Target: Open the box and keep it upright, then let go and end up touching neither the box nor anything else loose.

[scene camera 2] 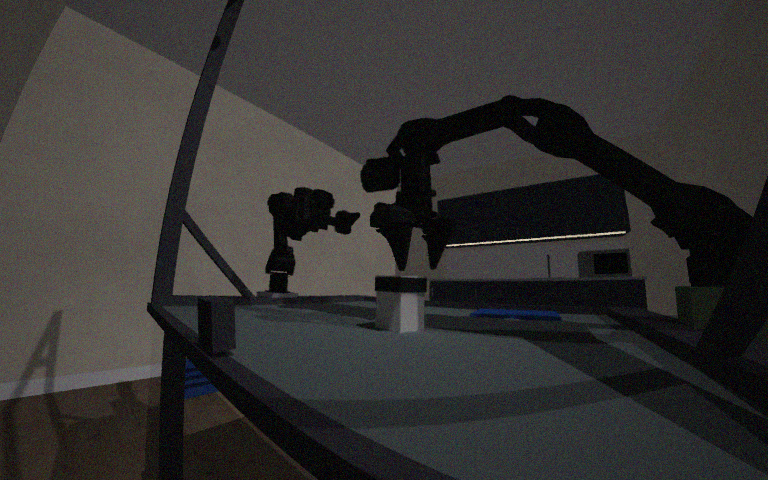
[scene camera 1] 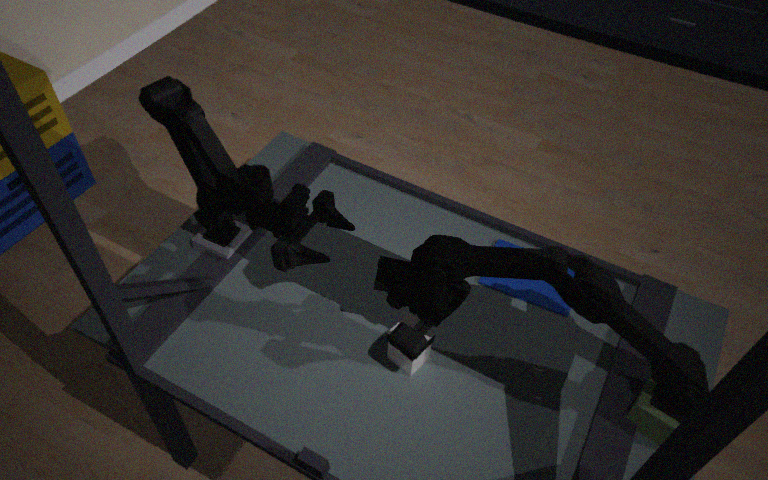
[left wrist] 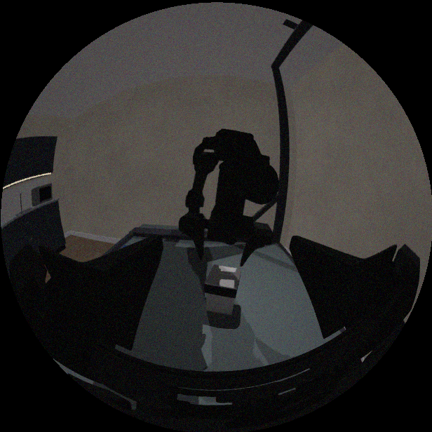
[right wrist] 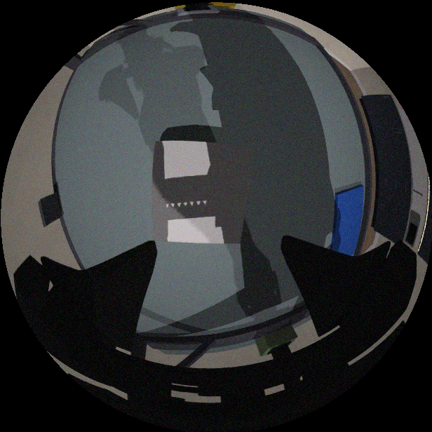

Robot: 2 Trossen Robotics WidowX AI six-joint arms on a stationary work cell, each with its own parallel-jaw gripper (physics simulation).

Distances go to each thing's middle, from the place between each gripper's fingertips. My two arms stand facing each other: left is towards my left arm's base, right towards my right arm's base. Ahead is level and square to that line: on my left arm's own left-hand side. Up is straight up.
The flat blue panel (scene camera 1: 537,292) is 32 cm ahead of my right hand, 14 cm to the right of it and 10 cm below it. The rest, counted from my right hand: green object (scene camera 1: 642,413) 46 cm to the right, 9 cm ahead, 6 cm below.
I see my left gripper 30 cm short of the flat blue panel, 34 cm to the left of it and 25 cm above it. Also, from my left hand: green object 7 cm ahead, 66 cm to the right, 21 cm below.
